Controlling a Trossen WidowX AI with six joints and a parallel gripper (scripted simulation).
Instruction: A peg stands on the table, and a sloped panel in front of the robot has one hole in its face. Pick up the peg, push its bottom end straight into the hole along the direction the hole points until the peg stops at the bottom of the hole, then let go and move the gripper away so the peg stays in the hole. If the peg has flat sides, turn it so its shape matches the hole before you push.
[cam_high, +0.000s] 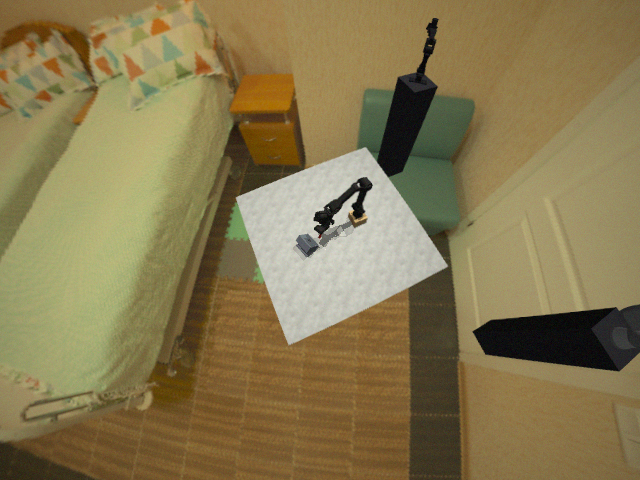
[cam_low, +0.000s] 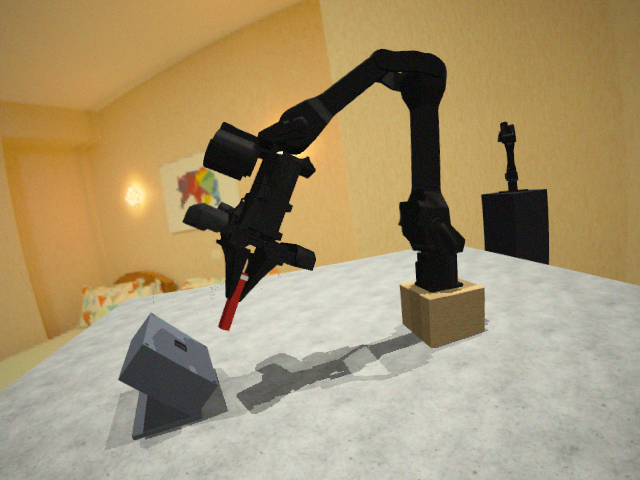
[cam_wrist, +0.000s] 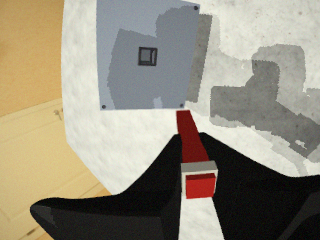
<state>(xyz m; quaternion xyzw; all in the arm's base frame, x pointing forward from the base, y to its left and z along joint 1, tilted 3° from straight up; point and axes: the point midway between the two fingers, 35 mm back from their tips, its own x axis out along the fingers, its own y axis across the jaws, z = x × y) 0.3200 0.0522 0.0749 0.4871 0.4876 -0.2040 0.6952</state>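
Right now the grey sloped panel is 110 mm ahead of my gripper tip, 10 mm to the right of it and 80 mm below it. The rest, counted from my gripper tip: red square-sided peg (10 mm behind, 10 mm above).
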